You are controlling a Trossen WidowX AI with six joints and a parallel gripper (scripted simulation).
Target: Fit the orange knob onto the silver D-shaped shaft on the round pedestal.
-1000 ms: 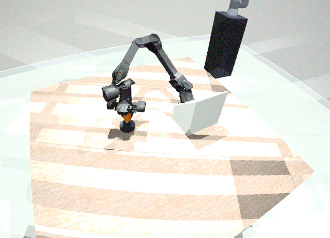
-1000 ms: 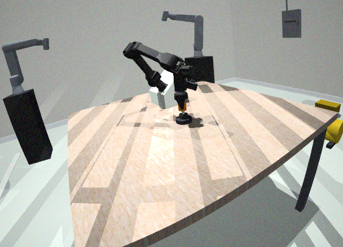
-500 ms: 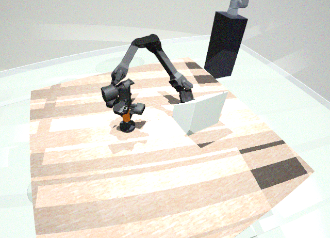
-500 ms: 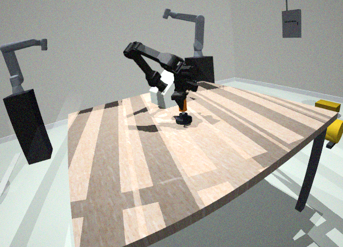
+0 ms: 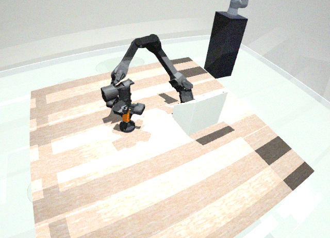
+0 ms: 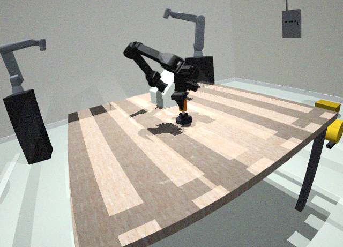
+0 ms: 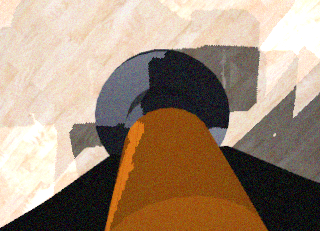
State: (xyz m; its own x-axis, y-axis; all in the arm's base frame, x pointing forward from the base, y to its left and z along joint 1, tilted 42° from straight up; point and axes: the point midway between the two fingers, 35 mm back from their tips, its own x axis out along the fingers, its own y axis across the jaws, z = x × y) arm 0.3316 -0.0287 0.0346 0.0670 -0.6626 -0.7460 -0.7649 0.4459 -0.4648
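The round pedestal lies 4 cm below my gripper tip. The rest, counted from my gripper tip: orange knob 3 cm above.
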